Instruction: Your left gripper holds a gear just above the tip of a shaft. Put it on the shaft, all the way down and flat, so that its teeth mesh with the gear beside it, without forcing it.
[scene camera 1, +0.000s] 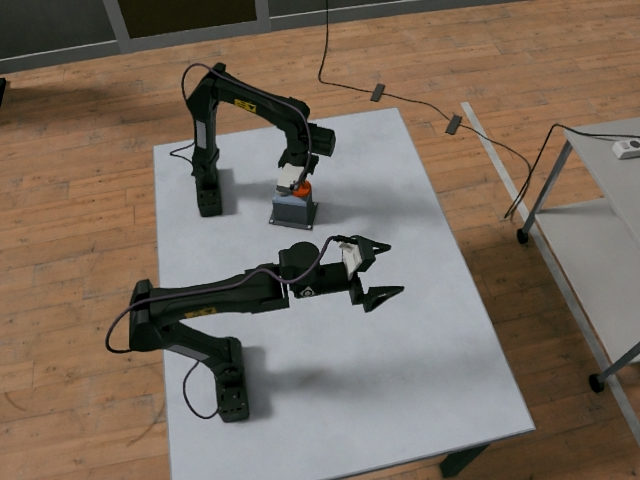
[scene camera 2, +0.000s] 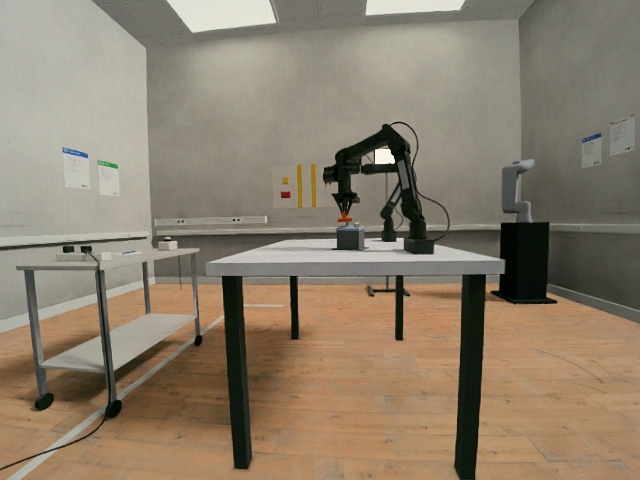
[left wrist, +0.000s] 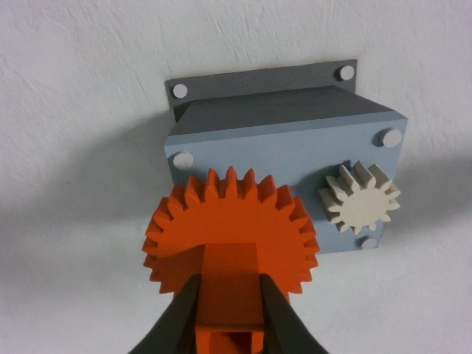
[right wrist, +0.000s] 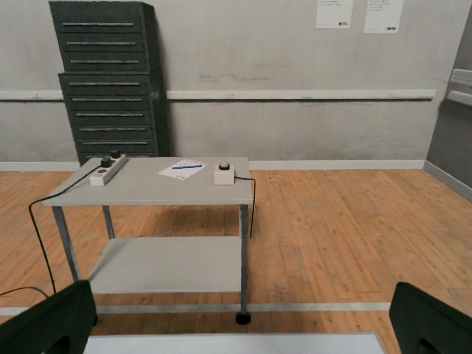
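Pixels of known places: left gripper, fingertip midpoint: (scene camera 2: 344, 215) (left wrist: 230, 288); right gripper, fingertip midpoint: (scene camera 1: 397, 267) (right wrist: 242, 295); left arm's base, origin of the base link: (scene camera 1: 207, 184) (scene camera 2: 417, 241); right arm's base, origin of the base link: (scene camera 1: 229, 376) (scene camera 2: 388, 232).
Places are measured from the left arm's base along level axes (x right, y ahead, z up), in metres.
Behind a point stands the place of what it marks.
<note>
An orange gear (scene camera 1: 302, 190) @(x 0.169, y 0.285, z 0.098 m) (scene camera 2: 344, 220) @(x 0.125, y 0.283, z 0.088 m) (left wrist: 230, 220) @(x 0.169, y 0.272, z 0.098 m) with a raised grip block is held over the blue-grey gearbox (scene camera 1: 291, 209) @(x 0.180, y 0.247, z 0.031 m) (scene camera 2: 350, 239) @(x 0.101, y 0.258, z 0.005 m) (left wrist: 280, 142). In scene camera 2 it looks level and a little above the box top. My left gripper (scene camera 1: 296, 186) @(x 0.153, y 0.281, z 0.111 m) (scene camera 2: 344, 210) @(x 0.153, y 0.281, z 0.111 m) (left wrist: 230, 288) @(x 0.153, y 0.281, z 0.111 m) is shut on that block. The shaft is hidden under the orange gear. A small beige gear (left wrist: 365, 207) @(x 0.134, y 0.226, z 0.076 m) sits on the box top; in the left wrist view the two gears' teeth show a gap between them. My right gripper (scene camera 1: 395, 268) @(x 0.657, y 0.398, z 0.411 m) (right wrist: 242, 295) @(x 0.657, y 0.398, z 0.411 m) is open and empty, away from the box.
The gearbox stands on a dark base plate (scene camera 1: 292, 225) @(x 0.191, y 0.245, z -0.036 m) (left wrist: 265, 80) @(x 0.185, y 0.236, z -0.036 m) with light bolts, on the white table (scene camera 1: 361, 361) @(x 0.663, y 0.350, z -0.040 m) (scene camera 2: 356, 267) @(x -0.265, y 0.246, z -0.057 m). Pale bolt heads (left wrist: 183, 160) @(x 0.187, y 0.285, z 0.068 m) (left wrist: 391, 137) @(x 0.153, y 0.204, z 0.065 m) rise from the box top. A grey cart (scene camera 2: 62, 267) (right wrist: 160, 196) stands beyond the table.
</note>
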